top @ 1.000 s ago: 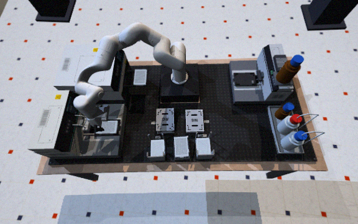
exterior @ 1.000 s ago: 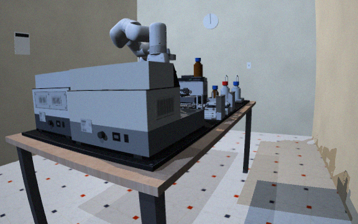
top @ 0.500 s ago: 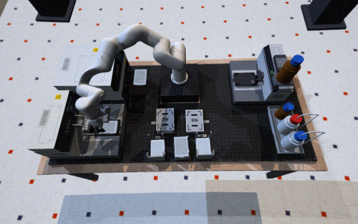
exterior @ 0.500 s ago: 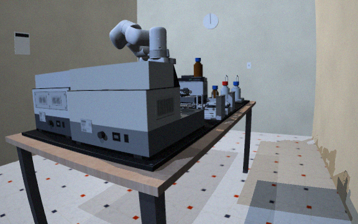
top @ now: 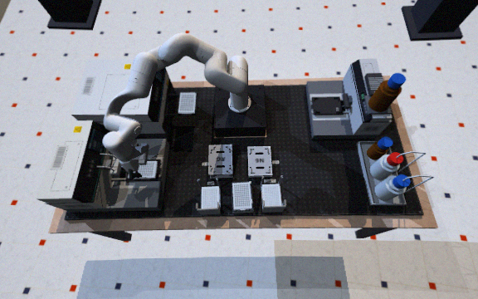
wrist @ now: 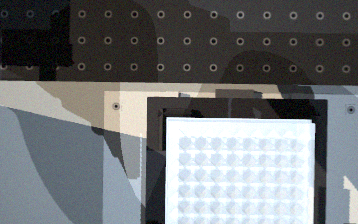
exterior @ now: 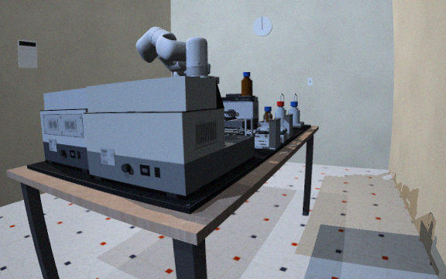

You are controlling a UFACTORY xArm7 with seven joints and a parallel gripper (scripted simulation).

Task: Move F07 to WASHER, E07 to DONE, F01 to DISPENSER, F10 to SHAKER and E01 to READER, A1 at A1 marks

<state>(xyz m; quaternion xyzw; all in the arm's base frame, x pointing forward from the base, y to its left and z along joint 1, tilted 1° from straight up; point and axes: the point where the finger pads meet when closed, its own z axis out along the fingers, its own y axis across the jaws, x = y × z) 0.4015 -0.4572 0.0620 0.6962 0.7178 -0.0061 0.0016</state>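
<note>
Right now my hand is 4 cm above the white well plate. From my hand the other things lie so: DONE label 1 cm ahead, 62 cm to the left, 14 cm below; brown bottle 30 cm behind, 111 cm to the left, 14 cm above.
</note>
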